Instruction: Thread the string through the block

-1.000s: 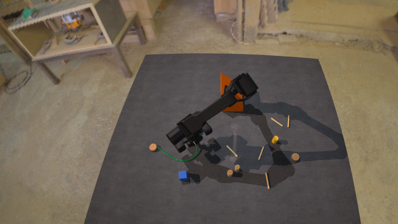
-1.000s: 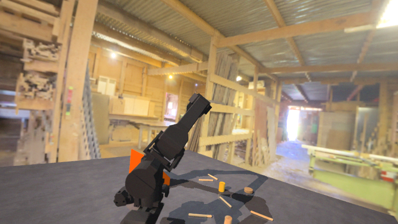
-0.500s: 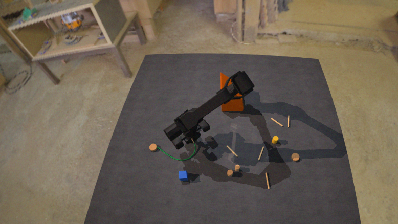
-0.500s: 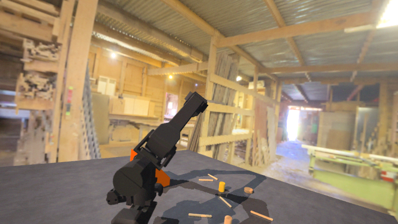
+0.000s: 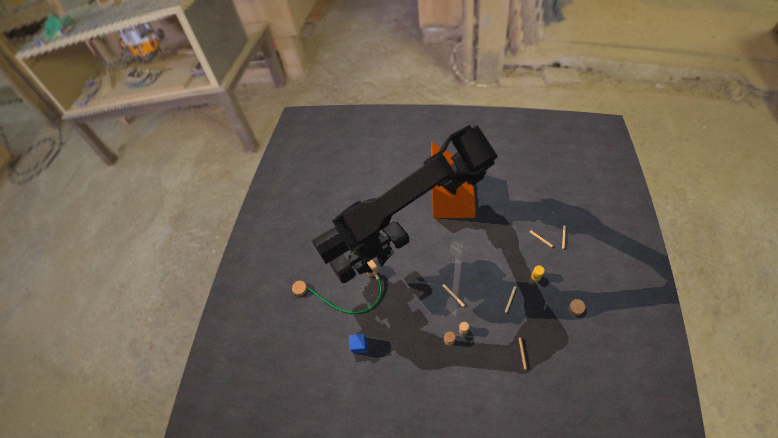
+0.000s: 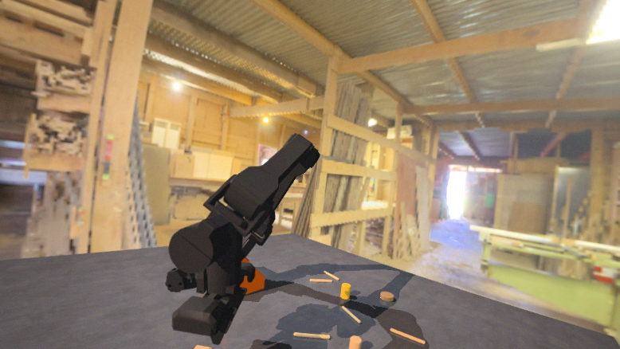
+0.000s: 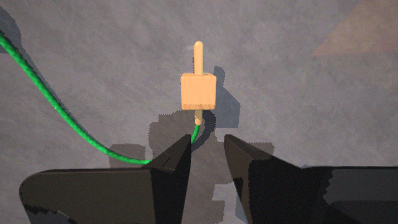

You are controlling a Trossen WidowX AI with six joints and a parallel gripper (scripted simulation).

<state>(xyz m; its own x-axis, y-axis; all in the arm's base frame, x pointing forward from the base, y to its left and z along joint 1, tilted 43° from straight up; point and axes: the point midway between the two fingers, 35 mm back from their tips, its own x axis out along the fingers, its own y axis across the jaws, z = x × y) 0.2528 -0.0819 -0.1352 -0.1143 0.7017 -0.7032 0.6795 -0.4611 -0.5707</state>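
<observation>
The wooden block is 2 cm behind my gripper tip, 2 cm to the right of it and 4 cm below it. Also, from my gripper tip: blue cube: 19 cm ahead, 1 cm to the right, 4 cm below; then thin wooden stick: 1 cm behind, 1 cm to the right, 4 cm below; then round wooden button: 7 cm ahead, 20 cm to the right, 5 cm below.
</observation>
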